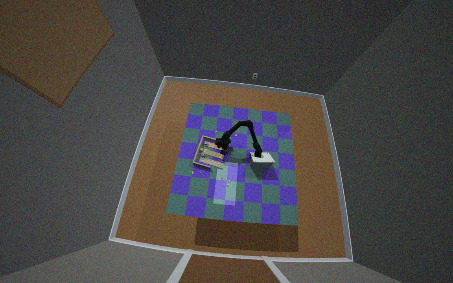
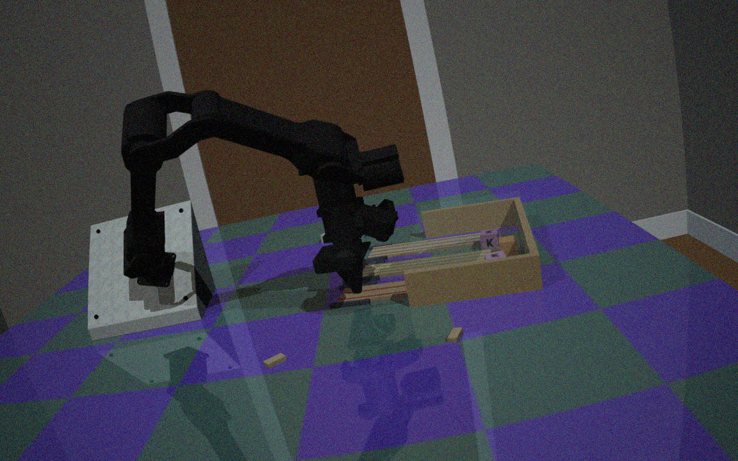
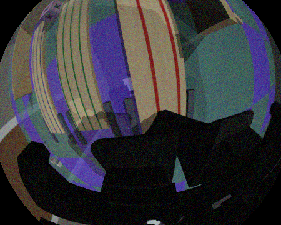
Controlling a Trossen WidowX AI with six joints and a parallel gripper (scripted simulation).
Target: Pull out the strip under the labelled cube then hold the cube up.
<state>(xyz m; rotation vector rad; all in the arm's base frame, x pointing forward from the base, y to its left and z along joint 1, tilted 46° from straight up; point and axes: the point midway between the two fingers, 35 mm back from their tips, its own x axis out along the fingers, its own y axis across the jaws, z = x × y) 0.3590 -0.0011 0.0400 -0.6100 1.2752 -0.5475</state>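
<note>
Right now the strip is 10 cm ahead of my gripper tip.
</note>
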